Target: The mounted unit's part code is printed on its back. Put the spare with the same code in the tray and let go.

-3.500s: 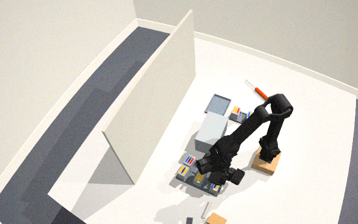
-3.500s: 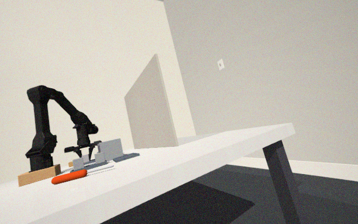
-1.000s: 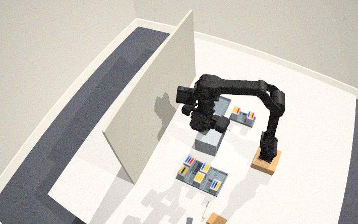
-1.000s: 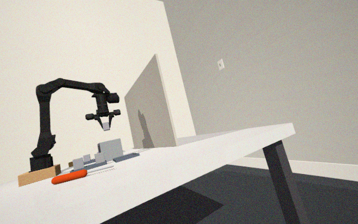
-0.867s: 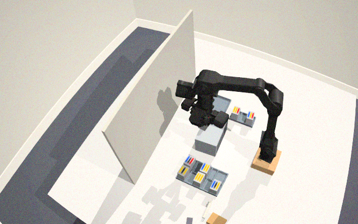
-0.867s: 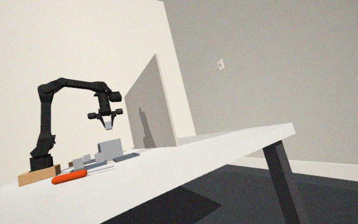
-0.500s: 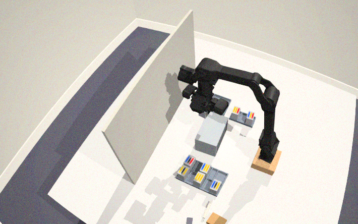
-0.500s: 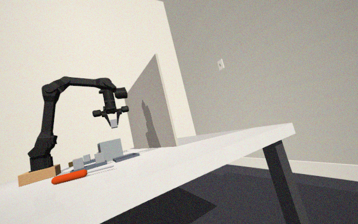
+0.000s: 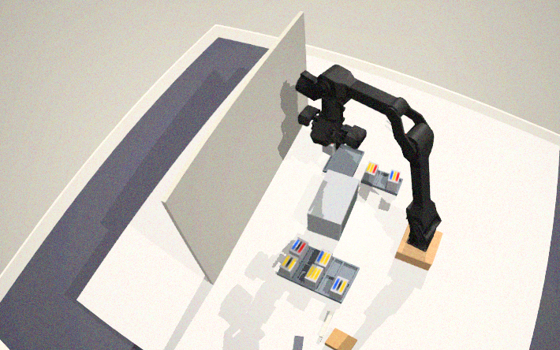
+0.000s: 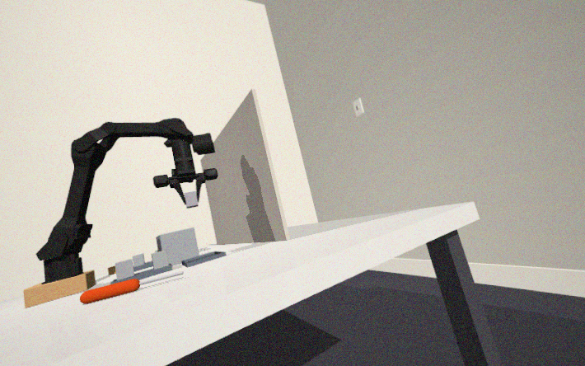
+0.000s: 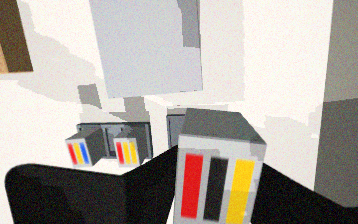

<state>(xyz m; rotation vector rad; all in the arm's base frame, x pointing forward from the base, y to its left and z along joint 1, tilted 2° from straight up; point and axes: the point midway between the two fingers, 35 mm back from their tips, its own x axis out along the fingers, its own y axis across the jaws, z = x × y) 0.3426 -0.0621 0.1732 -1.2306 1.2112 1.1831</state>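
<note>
The blue-grey tray lies 90 mm to the right of my gripper tip and 170 mm below it. The rest, counted from my gripper tip: grey spare (20 mm above); grey mounted unit (70 mm behind, 110 mm to the left, 120 mm below); tall panel (160 mm ahead, 140 mm to the left, 50 mm above).
</note>
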